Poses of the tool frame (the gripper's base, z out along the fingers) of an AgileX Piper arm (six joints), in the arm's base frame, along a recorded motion.
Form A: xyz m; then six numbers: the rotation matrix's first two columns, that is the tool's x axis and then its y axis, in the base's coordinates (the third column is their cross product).
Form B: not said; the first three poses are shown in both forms.
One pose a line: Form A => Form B
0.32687 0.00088 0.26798 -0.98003 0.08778 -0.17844 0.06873 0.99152 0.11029 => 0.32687 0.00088 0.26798 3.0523 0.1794 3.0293
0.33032 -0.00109 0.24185 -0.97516 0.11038 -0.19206 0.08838 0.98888 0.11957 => 0.33032 -0.00109 0.24185 3.0289 0.1933 3.0194
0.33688 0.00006 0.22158 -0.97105 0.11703 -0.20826 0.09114 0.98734 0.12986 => 0.33688 0.00006 0.22158 3.0217 0.2098 3.0084
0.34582 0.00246 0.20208 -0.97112 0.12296 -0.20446 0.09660 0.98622 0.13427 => 0.34582 0.00246 0.20208 3.0156 0.2059 3.0040
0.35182 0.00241 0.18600 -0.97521 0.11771 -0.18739 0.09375 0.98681 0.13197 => 0.35182 0.00241 0.18600 3.0215 0.1885 3.0068
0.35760 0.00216 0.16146 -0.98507 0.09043 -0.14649 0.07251 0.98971 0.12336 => 0.35760 0.00216 0.16146 3.0500 0.1470 3.0166
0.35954 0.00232 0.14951 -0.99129 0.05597 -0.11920 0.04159 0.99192 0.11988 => 0.35954 0.00232 0.14951 3.0852 0.1195 3.0206
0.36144 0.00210 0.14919 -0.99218 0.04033 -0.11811 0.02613 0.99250 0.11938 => 0.36144 0.00210 0.14919 3.1010 0.1184 3.0211
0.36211 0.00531 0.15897 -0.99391 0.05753 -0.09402 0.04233 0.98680 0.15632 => 0.36211 0.00531 0.15897 3.0838 0.0942 2.9839
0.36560 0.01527 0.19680 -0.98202 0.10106 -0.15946 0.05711 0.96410 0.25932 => 0.36560 0.01527 0.19680 3.0390 0.1601 2.8758
